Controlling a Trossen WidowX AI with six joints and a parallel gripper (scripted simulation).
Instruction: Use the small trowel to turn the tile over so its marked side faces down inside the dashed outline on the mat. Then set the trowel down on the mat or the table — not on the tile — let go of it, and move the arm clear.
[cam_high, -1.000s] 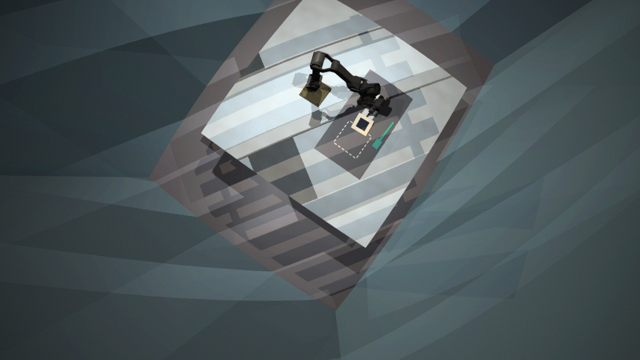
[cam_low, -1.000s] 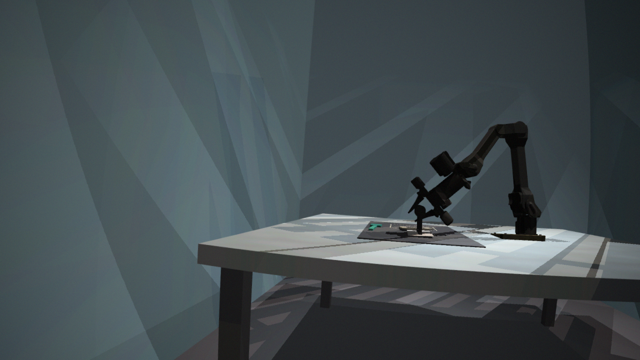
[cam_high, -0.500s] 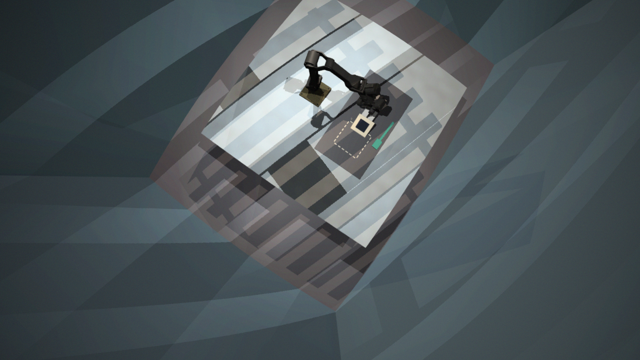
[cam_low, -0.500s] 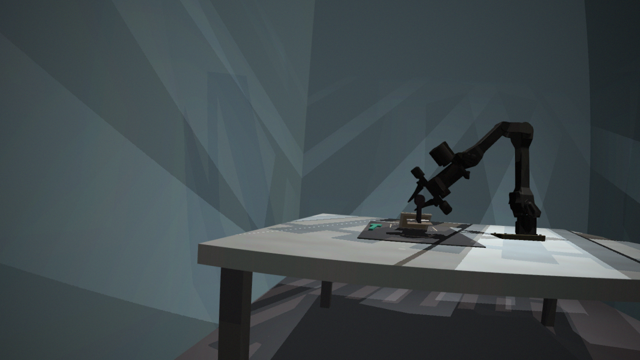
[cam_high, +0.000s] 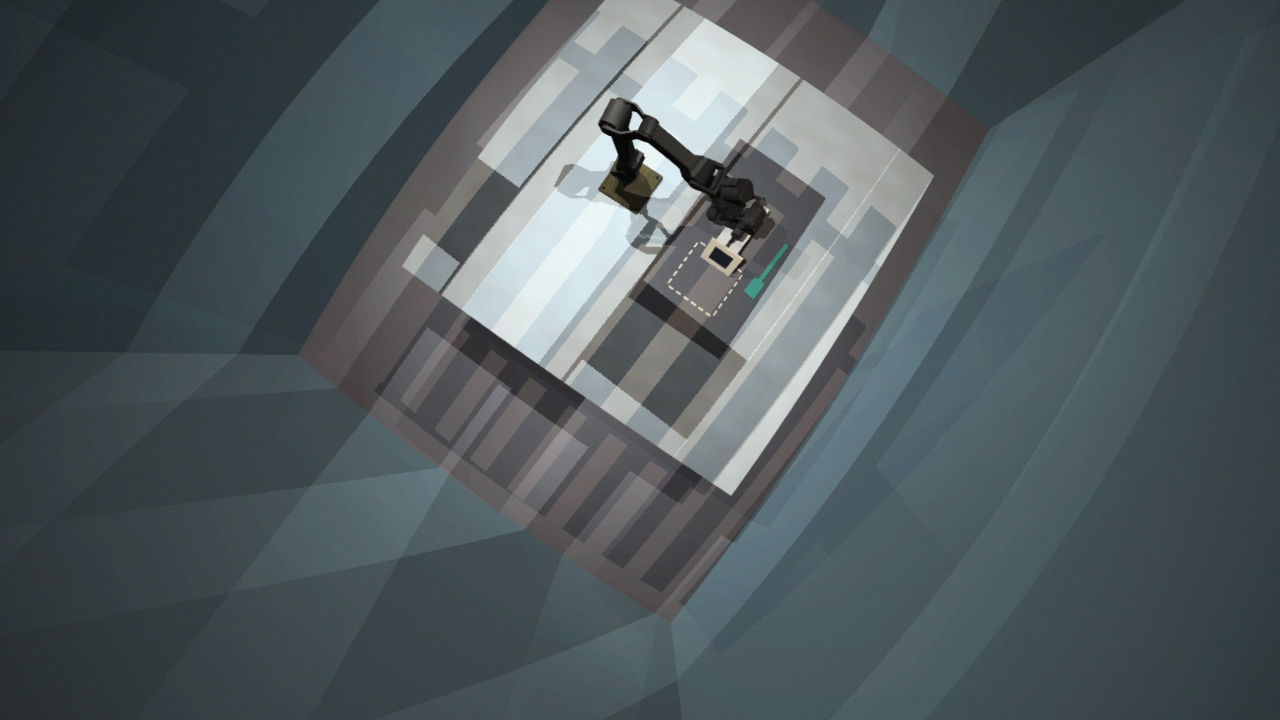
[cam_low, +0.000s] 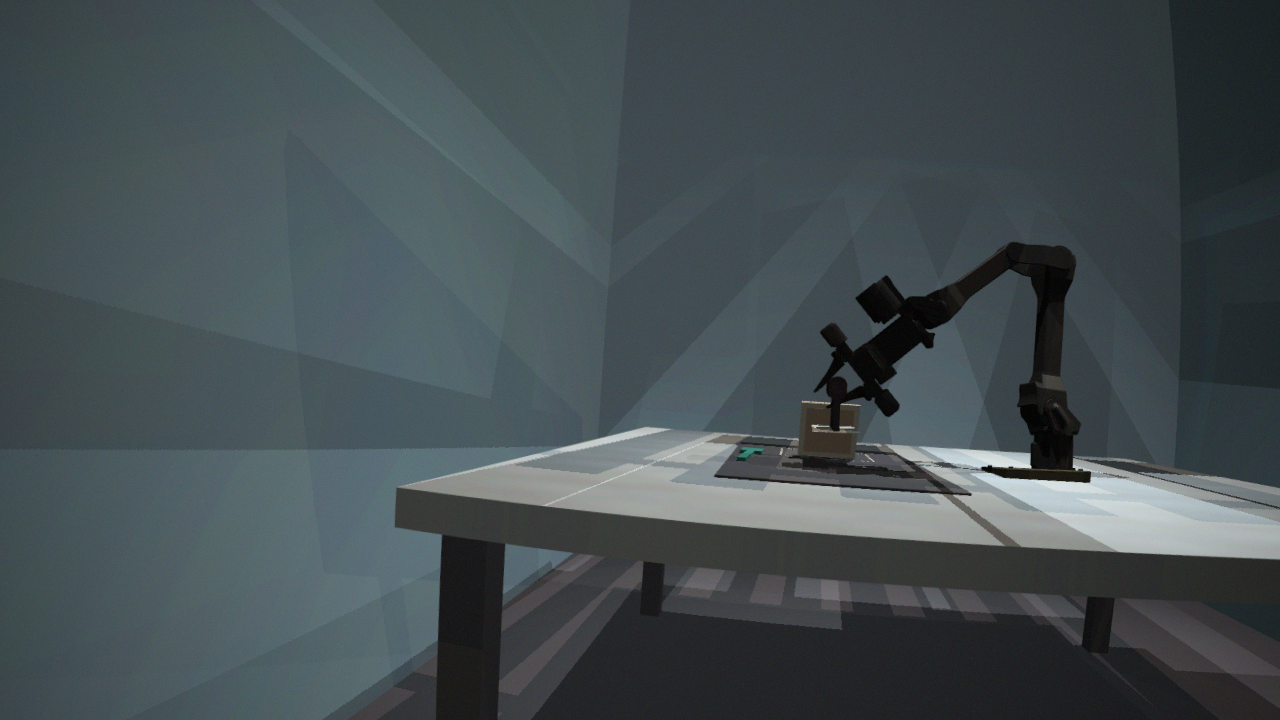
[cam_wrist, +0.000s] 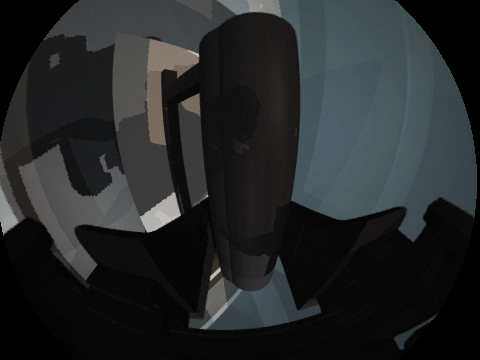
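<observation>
Now: the tile 9 cm to the right of my gripper tip, 6 cm below it and 1 cm behind it. Also, from my gripper tip: flat tool (12 cm ahead, 10 cm below, 2 cm to the right); then dark mat (13 cm below, 2 cm to the right, 2 cm behind).
</observation>
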